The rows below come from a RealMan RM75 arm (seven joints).
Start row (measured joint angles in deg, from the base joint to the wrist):
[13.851, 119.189, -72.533, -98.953, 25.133, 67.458, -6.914]
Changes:
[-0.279, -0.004, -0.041, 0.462, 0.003, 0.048, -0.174]
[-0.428, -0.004, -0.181, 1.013, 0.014, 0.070, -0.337]
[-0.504, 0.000, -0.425, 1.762, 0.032, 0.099, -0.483]
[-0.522, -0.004, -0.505, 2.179, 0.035, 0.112, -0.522]
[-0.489, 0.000, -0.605, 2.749, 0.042, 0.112, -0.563]
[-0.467, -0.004, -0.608, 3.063, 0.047, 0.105, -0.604]
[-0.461, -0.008, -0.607, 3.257, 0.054, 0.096, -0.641]
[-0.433, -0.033, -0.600, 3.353, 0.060, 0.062, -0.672]
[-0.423, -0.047, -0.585, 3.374, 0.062, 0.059, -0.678]
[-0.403, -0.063, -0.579, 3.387, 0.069, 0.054, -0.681]
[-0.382, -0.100, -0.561, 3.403, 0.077, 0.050, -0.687]
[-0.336, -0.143, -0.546, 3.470, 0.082, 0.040, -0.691]
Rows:
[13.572, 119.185, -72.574, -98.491, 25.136, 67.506, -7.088]
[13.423, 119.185, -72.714, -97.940, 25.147, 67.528, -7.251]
[13.347, 119.189, -72.958, -97.191, 25.165, 67.557, -7.397]
[13.329, 119.185, -73.038, -96.774, 25.168, 67.570, -7.436]
[13.362, 119.189, -73.138, -96.204, 25.175, 67.570, -7.477]
[13.384, 119.185, -73.141, -95.890, 25.180, 67.563, -7.518]
[13.390, 119.181, -73.140, -95.696, 25.187, 67.554, -7.555]
[13.418, 119.156, -73.133, -95.600, 25.193, 67.520, -7.586]
[13.428, 119.142, -73.118, -95.579, 25.195, 67.517, -7.592]
[13.448, 119.126, -73.112, -95.566, 25.202, 67.512, -7.595]
[13.469, 119.089, -73.094, -95.550, 25.210, 67.508, -7.601]
[13.515, 119.046, -73.079, -95.483, 25.215, 67.498, -7.605]

